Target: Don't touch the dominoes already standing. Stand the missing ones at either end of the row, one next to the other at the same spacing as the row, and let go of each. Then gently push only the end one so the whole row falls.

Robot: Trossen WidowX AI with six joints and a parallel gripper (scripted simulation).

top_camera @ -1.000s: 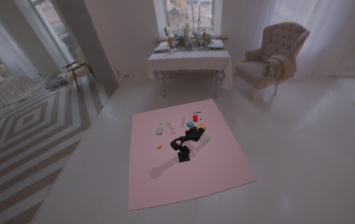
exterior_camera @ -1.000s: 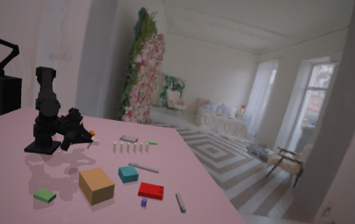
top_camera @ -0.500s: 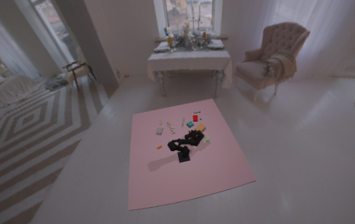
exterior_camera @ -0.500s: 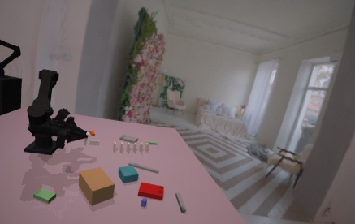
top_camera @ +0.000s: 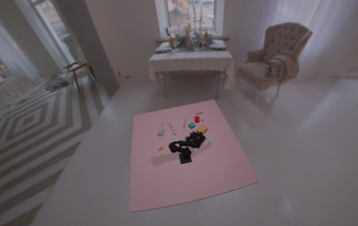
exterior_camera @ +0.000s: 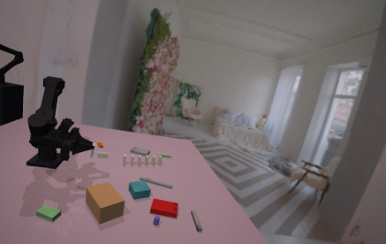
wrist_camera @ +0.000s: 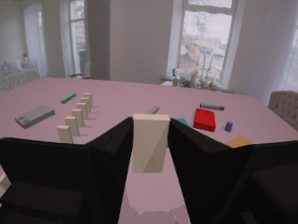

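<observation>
Right now the teal block is 20 cm ahead of my gripper tip, 14 cm below it and 3 cm to the right of it. Also, from my gripper tip: tan cube: 15 cm to the right, 13 cm below, 9 cm ahead; then green tile: 21 cm to the right, 15 cm below, 6 cm behind; then grey bar: 26 cm ahead, 15 cm below, 6 cm to the left.
</observation>
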